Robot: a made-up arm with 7 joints.
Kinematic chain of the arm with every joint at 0, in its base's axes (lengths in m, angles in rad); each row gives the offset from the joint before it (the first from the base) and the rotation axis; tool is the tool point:
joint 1: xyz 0 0 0.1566 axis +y
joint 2: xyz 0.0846 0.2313 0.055 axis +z
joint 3: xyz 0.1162 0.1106 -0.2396 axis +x
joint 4: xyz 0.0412 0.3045 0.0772 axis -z
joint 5: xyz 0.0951 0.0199 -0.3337 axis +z
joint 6: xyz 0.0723 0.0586 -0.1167 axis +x
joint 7: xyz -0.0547 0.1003 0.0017 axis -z
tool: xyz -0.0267 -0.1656 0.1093
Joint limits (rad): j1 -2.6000..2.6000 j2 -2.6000..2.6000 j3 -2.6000..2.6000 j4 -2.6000..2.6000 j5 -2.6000..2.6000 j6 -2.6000..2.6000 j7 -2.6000..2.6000
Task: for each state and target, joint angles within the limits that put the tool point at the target. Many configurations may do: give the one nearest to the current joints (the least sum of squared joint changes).
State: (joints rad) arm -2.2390 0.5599 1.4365 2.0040 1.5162 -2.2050 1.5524
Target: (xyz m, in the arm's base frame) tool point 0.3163 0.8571 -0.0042
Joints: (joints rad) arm -2.3168 0.6333 1.1313 1.9940 1.5311 -2.2228 1.6652
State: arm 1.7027 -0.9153 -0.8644 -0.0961 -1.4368 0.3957 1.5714
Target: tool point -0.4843 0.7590 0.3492
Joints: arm 2.2685 0.0428 -0.2264 -0.5945 -0.9287 0.8655 1.5310
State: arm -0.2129 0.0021 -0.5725 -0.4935 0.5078 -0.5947 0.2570
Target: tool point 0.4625 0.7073 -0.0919
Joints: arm -0.5671 -0.0258 -0.0695 -0.4673 0.4426 -0.6110 0.1112
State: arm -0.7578 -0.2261 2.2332 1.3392 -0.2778 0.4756 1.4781
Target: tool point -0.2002 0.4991 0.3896
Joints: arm -1.3415 0.3567 1.9214 1.2085 0.0195 0.7329 1.1861
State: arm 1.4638 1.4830 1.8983 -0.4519 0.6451 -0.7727 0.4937
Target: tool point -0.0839 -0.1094 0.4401
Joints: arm 1.2024 2.3719 1.2835 -0.5312 0.6544 -0.9812 0.8666
